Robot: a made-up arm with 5 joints.
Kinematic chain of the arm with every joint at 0, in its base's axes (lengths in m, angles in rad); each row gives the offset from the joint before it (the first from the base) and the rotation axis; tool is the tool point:
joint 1: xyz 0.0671 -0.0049 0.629 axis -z
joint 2: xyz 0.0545 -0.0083 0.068 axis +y
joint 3: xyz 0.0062 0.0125 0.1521 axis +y
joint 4: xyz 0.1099 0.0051 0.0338 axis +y
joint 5: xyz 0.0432 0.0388 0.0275 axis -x
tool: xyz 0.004 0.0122 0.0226
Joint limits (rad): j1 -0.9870..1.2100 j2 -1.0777..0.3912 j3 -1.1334..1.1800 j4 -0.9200..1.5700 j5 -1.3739..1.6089
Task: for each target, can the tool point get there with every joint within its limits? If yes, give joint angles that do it. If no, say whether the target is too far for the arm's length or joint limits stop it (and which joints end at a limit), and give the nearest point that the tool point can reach.
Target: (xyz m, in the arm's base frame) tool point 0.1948 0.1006 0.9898
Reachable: yes | joints -0.3702 -0.1284 -0.5993 0.9214 -0.3350
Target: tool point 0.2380 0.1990 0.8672
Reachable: yes | joints -0.6962 0.1630 -0.2162 1.1602 -0.5461
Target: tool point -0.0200 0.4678 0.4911
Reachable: no: too far | nearest point 0.1276 0.2142 0.6876 | short by 0.353 m
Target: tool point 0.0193 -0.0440 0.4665
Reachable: no: joint limits stop it (at a limit: joint 1, joint 2, joint 3) | nearest point 0.1427 -0.1055 0.6643 | short by 0.241 m
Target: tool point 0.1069 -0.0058 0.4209
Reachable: no: joint limits stop it (at a limit: joint 2, joint 3) | nearest point 0.2015 -0.0079 0.6590 | short by 0.256 m
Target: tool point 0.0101 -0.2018 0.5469
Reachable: no: joint limits stop it (at a limit: joint 1, joint 2, joint 3, joint 5) | nearest point 0.1488 -0.1412 0.6610 | short by 0.190 m
